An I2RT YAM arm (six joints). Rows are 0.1 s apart.
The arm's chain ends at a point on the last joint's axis. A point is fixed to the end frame.
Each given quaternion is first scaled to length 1.
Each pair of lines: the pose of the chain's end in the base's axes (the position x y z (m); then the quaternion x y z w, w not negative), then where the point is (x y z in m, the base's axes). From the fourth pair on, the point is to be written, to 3 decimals.
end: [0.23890 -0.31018 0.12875 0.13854 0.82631 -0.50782 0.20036]
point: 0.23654 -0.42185 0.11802
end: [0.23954 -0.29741 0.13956 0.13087 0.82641 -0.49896 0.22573]
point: 0.24227 -0.40902 0.12832
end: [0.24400 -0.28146 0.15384 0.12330 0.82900 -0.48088 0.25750]
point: 0.25324 -0.39250 0.14058
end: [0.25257 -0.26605 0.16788 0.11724 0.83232 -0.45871 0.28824]
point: 0.268 -0.376 0.152
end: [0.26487 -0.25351 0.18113 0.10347 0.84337 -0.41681 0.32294]
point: 0.290 -0.361 0.159
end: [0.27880 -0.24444 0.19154 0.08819 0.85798 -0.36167 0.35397]
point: 0.315 -0.346 0.162
